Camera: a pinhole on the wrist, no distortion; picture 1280 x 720 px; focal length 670.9 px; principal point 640.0 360.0 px. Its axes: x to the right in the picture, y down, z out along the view. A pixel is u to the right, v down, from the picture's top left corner.
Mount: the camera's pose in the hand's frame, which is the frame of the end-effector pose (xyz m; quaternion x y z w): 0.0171 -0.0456 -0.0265 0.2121 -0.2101 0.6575 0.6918
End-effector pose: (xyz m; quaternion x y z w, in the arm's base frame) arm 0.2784 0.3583 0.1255 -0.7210 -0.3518 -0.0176 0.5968
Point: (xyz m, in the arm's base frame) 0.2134 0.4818 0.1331
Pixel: 1103.4 387.1
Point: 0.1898 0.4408 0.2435
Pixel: 503.8 303.2
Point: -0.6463 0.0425 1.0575
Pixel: outside the picture
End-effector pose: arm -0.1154 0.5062 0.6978 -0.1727 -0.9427 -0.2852 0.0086
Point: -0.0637 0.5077 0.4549
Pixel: 857.8 632.2
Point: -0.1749 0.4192 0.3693
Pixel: 563.6 403.1
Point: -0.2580 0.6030 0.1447
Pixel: 787.9 257.8
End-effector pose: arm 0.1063 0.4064 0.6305 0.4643 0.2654 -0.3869 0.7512
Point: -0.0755 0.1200 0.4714
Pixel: 452.1 138.0
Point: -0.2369 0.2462 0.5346
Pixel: 150.4 524.9
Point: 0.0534 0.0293 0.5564
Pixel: 801.8 99.1
